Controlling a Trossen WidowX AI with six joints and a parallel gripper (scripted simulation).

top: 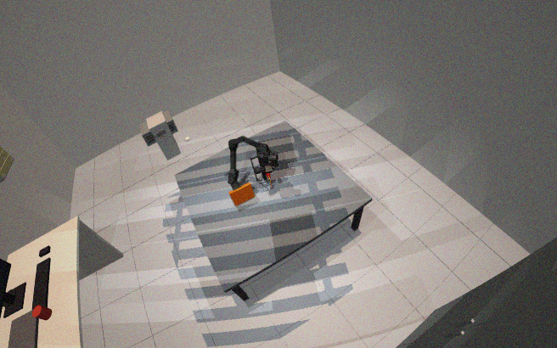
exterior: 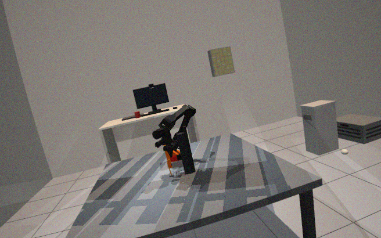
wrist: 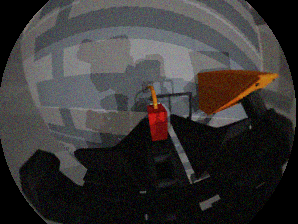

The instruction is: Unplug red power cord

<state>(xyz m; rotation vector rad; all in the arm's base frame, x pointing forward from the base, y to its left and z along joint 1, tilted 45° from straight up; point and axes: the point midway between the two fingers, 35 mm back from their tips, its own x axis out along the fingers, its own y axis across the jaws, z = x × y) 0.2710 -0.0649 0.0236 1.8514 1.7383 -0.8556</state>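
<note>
The red plug is 30 mm to the left of my gripper tip and 10 mm below it.
</note>
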